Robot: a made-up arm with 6 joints.
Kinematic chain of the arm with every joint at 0, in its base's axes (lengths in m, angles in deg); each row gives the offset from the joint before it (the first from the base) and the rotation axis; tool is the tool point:
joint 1: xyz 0 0 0.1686 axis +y
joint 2: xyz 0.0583 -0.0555 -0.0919 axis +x
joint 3: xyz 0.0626 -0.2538 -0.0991 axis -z
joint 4: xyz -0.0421 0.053 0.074 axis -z
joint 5: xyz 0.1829 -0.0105 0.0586 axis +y
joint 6: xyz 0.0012 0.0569 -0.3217 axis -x
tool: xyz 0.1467 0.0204 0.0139
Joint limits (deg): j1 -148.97..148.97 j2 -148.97..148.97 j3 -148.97..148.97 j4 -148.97..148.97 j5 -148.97..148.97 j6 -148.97..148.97
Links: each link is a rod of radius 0.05 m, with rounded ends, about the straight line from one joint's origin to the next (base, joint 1, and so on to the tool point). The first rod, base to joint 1, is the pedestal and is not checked.
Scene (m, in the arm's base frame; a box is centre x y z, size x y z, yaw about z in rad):
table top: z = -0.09
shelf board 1: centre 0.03 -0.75 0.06 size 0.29 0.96 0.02 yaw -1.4
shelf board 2: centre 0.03 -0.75 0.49 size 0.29 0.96 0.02 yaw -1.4
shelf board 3: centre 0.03 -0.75 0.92 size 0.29 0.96 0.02 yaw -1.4
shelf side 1: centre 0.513 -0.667 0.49 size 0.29 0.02 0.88 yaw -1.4
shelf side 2: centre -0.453 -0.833 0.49 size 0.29 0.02 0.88 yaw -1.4
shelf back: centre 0.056 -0.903 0.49 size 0.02 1 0.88 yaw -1.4
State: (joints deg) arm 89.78 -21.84 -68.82 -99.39 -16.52 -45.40
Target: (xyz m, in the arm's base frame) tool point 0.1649 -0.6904 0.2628
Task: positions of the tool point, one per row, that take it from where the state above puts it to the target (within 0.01 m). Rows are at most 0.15 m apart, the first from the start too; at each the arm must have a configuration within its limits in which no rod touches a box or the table.
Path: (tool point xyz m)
1: -0.1328 -0.3998 0.4848
2: -0.0523 -0.4325 0.4292
3: 0.0356 -0.4436 0.3544
4: 0.1190 -0.4244 0.2628
5: 0.1407 -0.4874 0.3150
6: 0.1671 -0.5776 0.3189
7: 0.1650 -0.6904 0.2628

